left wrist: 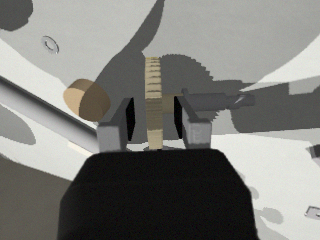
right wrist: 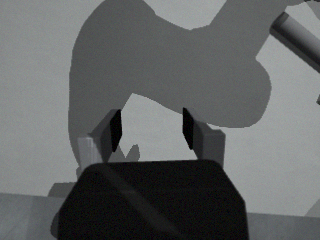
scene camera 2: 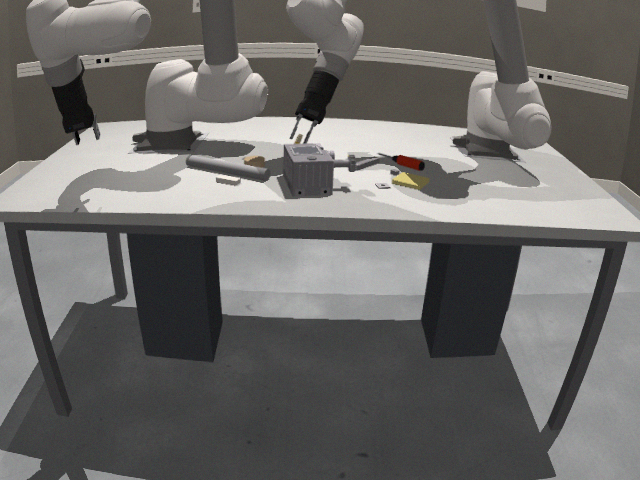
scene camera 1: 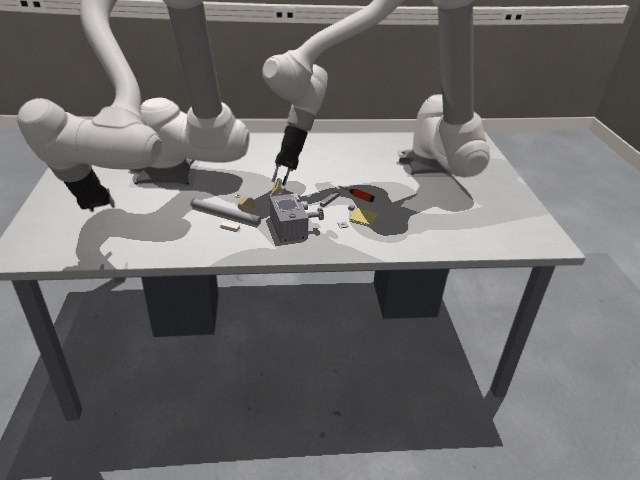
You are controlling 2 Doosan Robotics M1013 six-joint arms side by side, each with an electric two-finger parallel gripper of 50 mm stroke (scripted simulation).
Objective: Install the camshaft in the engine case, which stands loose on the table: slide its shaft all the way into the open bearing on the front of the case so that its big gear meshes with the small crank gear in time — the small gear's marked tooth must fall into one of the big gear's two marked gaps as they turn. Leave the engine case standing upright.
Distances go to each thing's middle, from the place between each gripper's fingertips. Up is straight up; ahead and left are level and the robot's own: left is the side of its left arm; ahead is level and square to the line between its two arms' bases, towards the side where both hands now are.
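My right hand (scene camera 2: 88, 139) is 15 cm above the tan block (left wrist: 85, 98), and it is also 41 cm to the right of the block and 21 cm past it.
From my left hand, I find the tan block 6 cm ahead, 12 cm to the right and 6 cm below.
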